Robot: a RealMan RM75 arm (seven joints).
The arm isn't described. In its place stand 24 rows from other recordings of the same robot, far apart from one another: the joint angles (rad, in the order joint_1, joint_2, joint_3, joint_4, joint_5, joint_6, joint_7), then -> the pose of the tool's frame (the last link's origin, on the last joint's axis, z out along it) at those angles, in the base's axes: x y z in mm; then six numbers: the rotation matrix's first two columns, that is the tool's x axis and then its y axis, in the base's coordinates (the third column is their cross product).
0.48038 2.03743 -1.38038 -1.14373 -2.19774 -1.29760 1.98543 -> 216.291, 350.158, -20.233, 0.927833, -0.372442, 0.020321, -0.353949, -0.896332, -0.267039
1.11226 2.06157 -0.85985 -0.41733 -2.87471 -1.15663 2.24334 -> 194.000, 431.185, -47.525, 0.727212, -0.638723, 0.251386, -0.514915, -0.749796, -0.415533
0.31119 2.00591 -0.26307 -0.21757 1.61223 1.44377 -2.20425 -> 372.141, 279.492, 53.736, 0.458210, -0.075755, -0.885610, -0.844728, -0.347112, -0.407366
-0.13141 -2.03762 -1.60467 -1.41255 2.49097 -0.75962 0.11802 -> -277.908, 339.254, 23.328, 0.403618, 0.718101, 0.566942, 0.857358, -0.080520, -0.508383
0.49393 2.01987 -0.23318 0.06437 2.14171 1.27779 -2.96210 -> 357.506, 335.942, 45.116, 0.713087, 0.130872, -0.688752, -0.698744, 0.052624, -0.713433
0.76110 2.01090 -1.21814 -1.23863 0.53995 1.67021 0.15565 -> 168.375, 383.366, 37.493, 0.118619, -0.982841, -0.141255, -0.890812, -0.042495, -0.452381
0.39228 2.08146 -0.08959 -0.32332 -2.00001 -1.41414 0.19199 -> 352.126, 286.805, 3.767, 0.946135, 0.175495, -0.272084, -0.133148, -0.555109, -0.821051
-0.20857 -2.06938 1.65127 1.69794 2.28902 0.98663 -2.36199 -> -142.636, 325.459, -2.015, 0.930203, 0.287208, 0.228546, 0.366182, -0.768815, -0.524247
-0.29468 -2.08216 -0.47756 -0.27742 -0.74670 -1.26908 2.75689 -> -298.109, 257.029, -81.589, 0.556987, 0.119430, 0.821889, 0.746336, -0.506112, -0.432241
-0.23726 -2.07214 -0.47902 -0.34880 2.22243 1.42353 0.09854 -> -295.190, 250.742, -51.619, 0.742777, -0.213296, 0.634656, 0.556039, -0.331512, -0.762181
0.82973 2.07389 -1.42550 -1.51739 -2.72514 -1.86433 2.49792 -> 97.067, 354.554, 24.182, 0.792966, -0.394309, 0.464463, -0.212490, -0.893450, -0.395721
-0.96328 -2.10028 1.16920 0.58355 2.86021 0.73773 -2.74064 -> -203.531, 467.212, -36.846, 0.690203, 0.711173, 0.133615, 0.562920, -0.411669, -0.716693
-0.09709 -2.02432 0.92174 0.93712 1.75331 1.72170 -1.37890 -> -316.041, 225.048, 44.251, 0.781742, 0.353298, 0.513868, 0.488711, -0.858938, -0.152928
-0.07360 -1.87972 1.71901 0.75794 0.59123 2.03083 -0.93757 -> -232.314, 183.217, 59.971, 0.257985, -0.093198, 0.961643, 0.061404, -0.991743, -0.112589
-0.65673 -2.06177 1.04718 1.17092 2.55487 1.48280 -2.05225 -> -212.026, 386.992, 36.332, 0.877074, 0.463555, -0.125926, 0.380157, -0.830098, -0.407943
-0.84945 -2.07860 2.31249 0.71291 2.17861 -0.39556 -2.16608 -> -81.840, 416.794, -117.209, 0.908946, -0.416861, 0.006607, -0.211722, -0.475185, -0.854033
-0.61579 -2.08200 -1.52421 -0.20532 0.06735 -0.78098 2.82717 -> -285.805, 400.913, -36.768, 0.793326, 0.118877, 0.597078, 0.596788, -0.345691, -0.724114
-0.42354 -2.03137 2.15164 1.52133 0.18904 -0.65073 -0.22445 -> -112.843, 354.132, -63.439, 0.979734, 0.179507, 0.088869, 0.175120, -0.552274, -0.815062
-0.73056 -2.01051 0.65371 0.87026 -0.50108 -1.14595 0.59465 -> -282.999, 428.289, 80.118, 0.346980, 0.808379, 0.475529, 0.886759, -0.117674, -0.447003
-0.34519 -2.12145 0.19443 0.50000 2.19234 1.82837 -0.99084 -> -315.066, 233.781, -2.037, 0.652223, 0.240019, 0.719024, 0.515220, -0.836130, -0.188243
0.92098 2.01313 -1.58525 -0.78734 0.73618 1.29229 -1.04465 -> 169.519, 393.424, -60.965, 0.873019, -0.199947, 0.444814, -0.134577, -0.975446, -0.174341
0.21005 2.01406 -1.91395 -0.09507 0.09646 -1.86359 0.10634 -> 315.623, 218.790, 29.291, 0.657263, 0.483917, -0.577780, -0.436002, -0.381177, -0.815234
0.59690 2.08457 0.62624 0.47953 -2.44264 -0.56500 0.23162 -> 230.647, 350.871, -136.120, 0.769186, -0.299955, -0.564252, -0.616670, -0.579931, -0.532352
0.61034 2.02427 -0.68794 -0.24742 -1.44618 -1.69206 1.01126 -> 222.207, 339.026, 12.218, 0.471933, -0.036309, -0.880887, -0.416434, -0.889847, -0.186425
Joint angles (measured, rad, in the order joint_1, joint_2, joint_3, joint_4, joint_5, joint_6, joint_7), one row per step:
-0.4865 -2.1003 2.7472 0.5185 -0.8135 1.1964 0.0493
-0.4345 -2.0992 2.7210 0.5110 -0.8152 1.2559 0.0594
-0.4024 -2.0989 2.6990 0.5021 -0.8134 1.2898 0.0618
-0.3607 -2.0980 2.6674 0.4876 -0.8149 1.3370 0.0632
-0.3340 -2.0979 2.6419 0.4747 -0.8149 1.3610 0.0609
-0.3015 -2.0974 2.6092 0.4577 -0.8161 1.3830 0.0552
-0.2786 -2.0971 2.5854 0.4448 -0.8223 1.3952 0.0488
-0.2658 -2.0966 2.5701 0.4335 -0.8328 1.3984 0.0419
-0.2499 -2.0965 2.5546 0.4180 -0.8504 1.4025 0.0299
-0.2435 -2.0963 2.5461 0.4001 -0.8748 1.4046 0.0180
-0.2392 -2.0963 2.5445 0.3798 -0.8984 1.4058 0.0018
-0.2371 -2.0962 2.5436 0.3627 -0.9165 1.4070 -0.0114
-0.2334 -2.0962 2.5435 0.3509 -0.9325 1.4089 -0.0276
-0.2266 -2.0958 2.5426 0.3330 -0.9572 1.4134 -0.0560
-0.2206 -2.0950 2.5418 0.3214 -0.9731 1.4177 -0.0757
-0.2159 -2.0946 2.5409 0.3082 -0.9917 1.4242 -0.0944
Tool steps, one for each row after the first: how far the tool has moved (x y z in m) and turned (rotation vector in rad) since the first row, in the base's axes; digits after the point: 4 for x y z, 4 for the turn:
-0.0124 -0.0061 0.0112 0.0586 -0.0354 0.0327
-0.0213 -0.0096 0.0186 0.0965 -0.0533 0.0576
-0.0342 -0.0142 0.0296 0.1524 -0.0763 0.0936
-0.0439 -0.0170 0.0367 0.1878 -0.0860 0.1238
-0.0572 -0.0207 0.0452 0.2279 -0.0934 0.1674
-0.0676 -0.0235 0.0514 0.2566 -0.0987 0.2053
-0.0756 -0.0246 0.0557 0.2747 -0.1008 0.2373
-0.0861 -0.0268 0.0609 0.2952 -0.1059 0.2799
-0.0949 -0.0272 0.0656 0.3127 -0.1094 0.3167
-0.1033 -0.0283 0.0691 0.3219 -0.1123 0.3493
-0.1097 -0.0290 0.0720 0.3292 -0.1140 0.3731
-0.1148 -0.0302 0.0744 0.3334 -0.1226 0.3947
-0.1229 -0.0326 0.0787 0.3409 -0.1398 0.4283
-0.1285 -0.0347 0.0818 0.3470 -0.1521 0.4505
-0.1341 -0.0366 0.0855 0.3570 -0.1646 0.4717

